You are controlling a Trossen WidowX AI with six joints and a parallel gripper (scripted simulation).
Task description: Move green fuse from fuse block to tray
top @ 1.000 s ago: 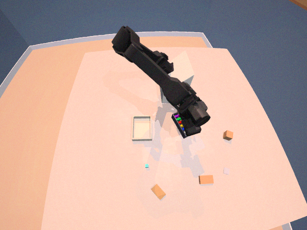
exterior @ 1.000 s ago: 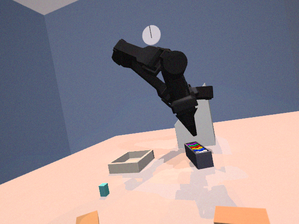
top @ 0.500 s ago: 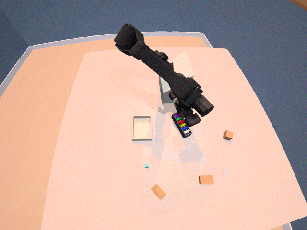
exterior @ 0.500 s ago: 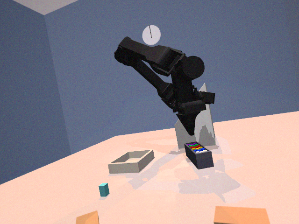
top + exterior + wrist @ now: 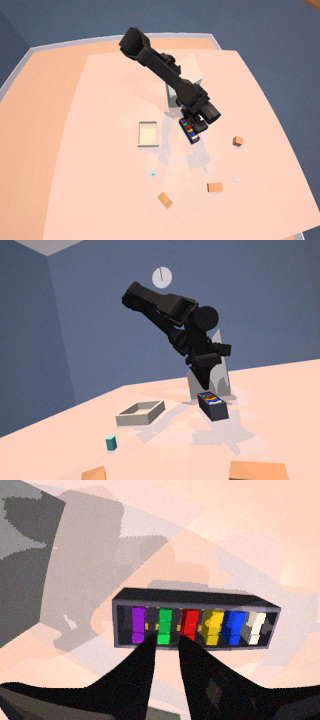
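My gripper tip is now 30 mm above the green fuse. From my gripper tip the other things lie so: teal block (240 mm ahead, 160 mm to the right, 40 mm below); red fuse (20 mm ahead, 10 mm to the left, 30 mm below); grey tray (50 mm ahead, 190 mm to the right, 50 mm below).
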